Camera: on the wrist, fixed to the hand. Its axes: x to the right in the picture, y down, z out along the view.
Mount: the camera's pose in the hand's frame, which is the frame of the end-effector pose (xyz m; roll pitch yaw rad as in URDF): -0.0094 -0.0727 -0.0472 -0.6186 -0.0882 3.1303
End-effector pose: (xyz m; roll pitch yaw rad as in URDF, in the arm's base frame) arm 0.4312 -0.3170 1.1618 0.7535 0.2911 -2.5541
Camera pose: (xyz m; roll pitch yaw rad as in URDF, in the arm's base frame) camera 0.4473 -0.2814 1.0839 -1.3905 -0.3627 0.6432
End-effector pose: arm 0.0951 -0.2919 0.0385 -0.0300 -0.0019 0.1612
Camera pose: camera 0.0978 -0.3665 -0.0065 -0.5885 -0.0859 -2.9943
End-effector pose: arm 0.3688 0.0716 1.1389 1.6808 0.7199 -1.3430
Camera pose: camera 0.4107 0.1340 1.0947 -2.3778 -0.7179 1.9168
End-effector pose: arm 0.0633 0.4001 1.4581 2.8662 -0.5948 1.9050
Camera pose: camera -0.0076 0.3520 1.4741 2.8244 0.6762 -1.1920
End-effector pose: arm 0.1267 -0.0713 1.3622 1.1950 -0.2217 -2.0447
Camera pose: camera 0.1377 -0.0876 1.2773 -1.7984 0.1782 1.1760
